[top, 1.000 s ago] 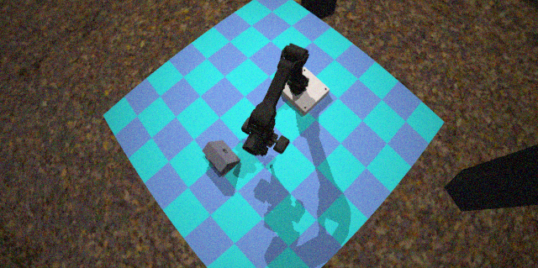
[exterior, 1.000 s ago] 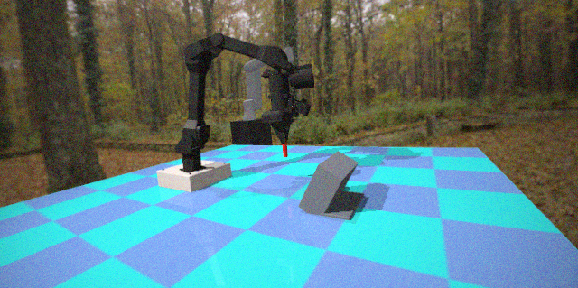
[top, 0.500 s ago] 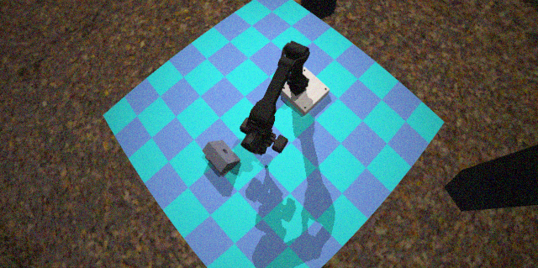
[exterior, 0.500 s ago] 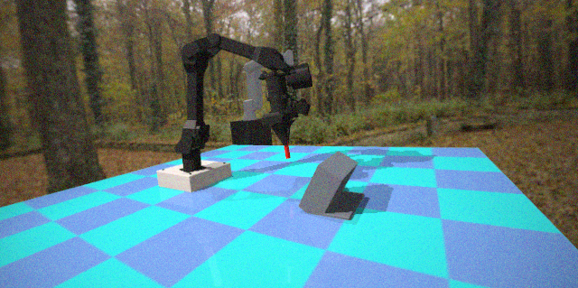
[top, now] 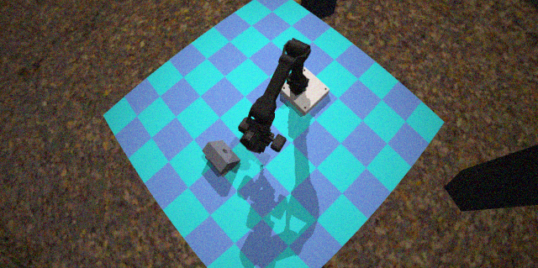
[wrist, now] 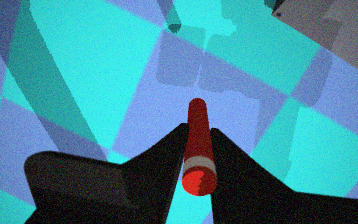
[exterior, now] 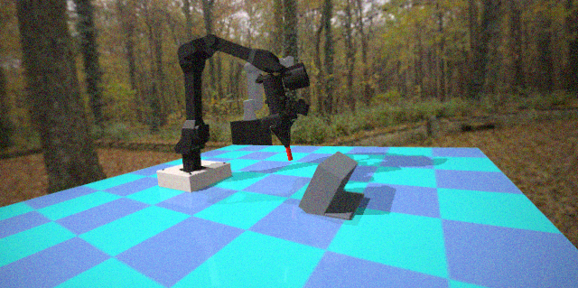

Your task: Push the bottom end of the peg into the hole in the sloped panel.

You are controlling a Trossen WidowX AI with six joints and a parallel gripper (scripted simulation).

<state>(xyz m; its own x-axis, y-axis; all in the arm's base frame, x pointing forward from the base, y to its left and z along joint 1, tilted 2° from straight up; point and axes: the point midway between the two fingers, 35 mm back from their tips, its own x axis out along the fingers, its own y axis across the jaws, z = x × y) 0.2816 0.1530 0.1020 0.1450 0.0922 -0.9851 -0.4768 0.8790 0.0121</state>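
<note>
Right now the grey sloped panel is 180 mm ahead of my gripper tip, 60 mm to the right of it and 60 mm below it. Round my gripper tip: red peg: 20 mm above.
</note>
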